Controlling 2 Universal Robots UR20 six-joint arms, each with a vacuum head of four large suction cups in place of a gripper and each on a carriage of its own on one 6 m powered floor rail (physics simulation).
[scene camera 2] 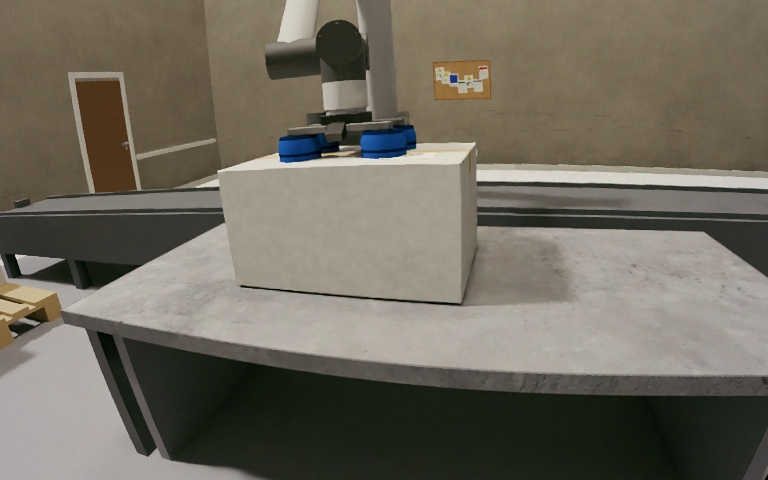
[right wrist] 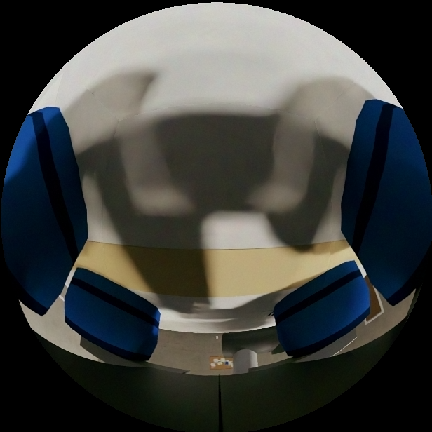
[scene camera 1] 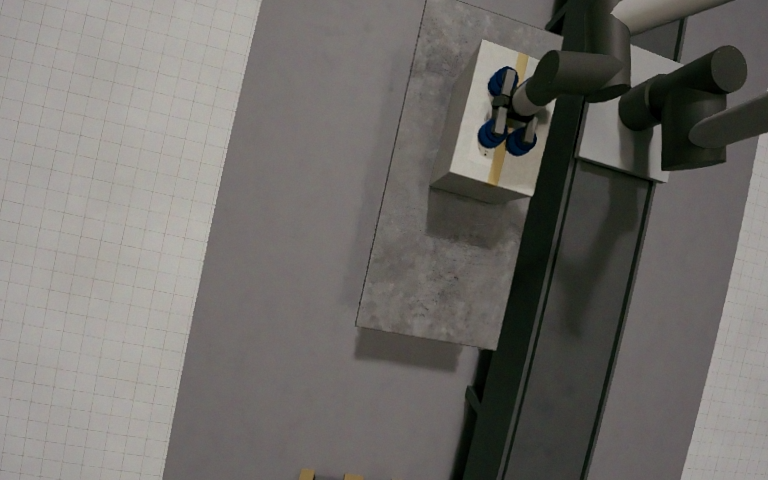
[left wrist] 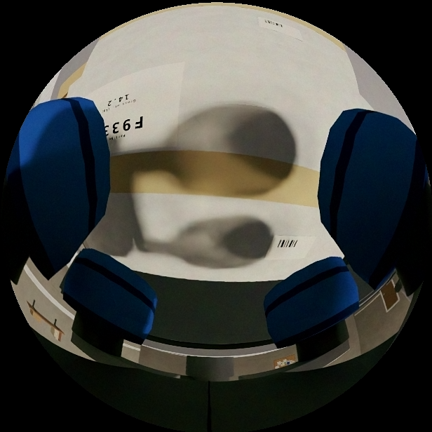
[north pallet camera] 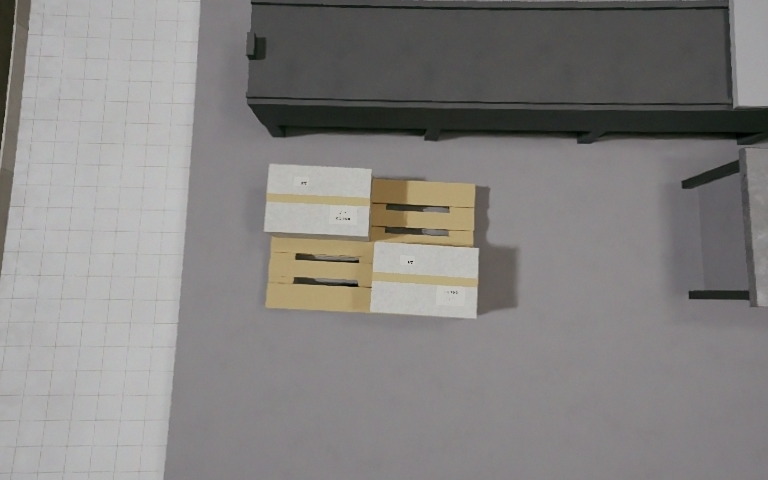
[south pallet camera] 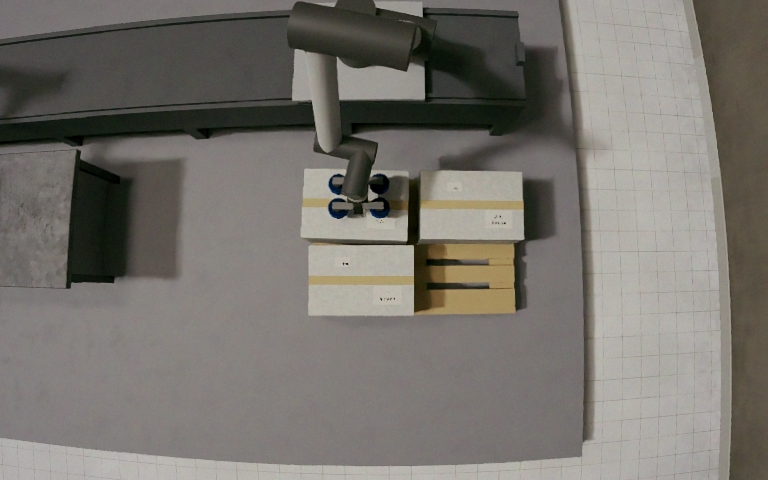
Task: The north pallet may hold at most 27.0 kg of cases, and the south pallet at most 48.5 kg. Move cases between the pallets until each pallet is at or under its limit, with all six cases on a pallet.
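Places are measured from the left arm's base along level axes (x ahead, y left, z up), in millimetres.
Pixels of known places: right arm's base, origin of its link: [scene camera 1: 636, 109].
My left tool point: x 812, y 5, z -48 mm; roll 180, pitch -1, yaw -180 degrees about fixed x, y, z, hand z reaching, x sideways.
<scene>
Behind a point stands the place of what it marks.
My right gripper [scene camera 1: 512, 112] @[z 238, x 885, y -2724 mm] [scene camera 2: 346, 148] @[z 238, x 885, y -2724 mm] [right wrist: 215, 215] is shut on a white taped case [scene camera 1: 467, 161] @[z 259, x 1015, y -2495 mm] [scene camera 2: 345, 226] @[z 129, x 1070, y -2680 mm] [right wrist: 220, 272], its cups against the top; the case is upright at the grey table's surface. My left gripper [south pallet camera: 359, 196] @[z -48, x 812, y 5 mm] [left wrist: 212, 200] is open, a little above the top-left case [south pallet camera: 314, 223] @[z -132, x 937, y -235 mm] [left wrist: 215, 85] on the south pallet [south pallet camera: 470, 300] @[z -426, x 1355, y 638 mm]; its label reads F933, 14.2. Two more cases [south pallet camera: 471, 186] @[z -149, x 736, y 604 mm] [south pallet camera: 360, 300] @[z -183, x 1342, y 5 mm] stand there. The north pallet [north pallet camera: 320, 297] @[z -426, x 1311, y -5616 mm] holds two cases [north pallet camera: 317, 217] @[z -172, x 880, y -5614 mm] [north pallet camera: 424, 300] @[z -178, x 1313, y -5030 mm], diagonally placed.
The grey table [scene camera 1: 436, 283] @[z -40, x 923, y -1943 mm] [scene camera 2: 396, 345] @[z -40, x 1242, y -2539 mm] [north pallet camera: 758, 226] @[z -40, x 903, y -3402 mm] [south pallet camera: 33, 226] @[z -41, x 948, y -1896 mm] stands between the pallets. The dark rail [scene camera 1: 594, 271] @[z -55, x -9, y -2193 mm] [north pallet camera: 487, 56] @[z -55, x 11, y -4721 mm] [south pallet camera: 186, 73] @[z -55, x 77, y -989 mm] runs alongside. The north pallet has two bare quarters; the south pallet's lower right quarter is bare.
</scene>
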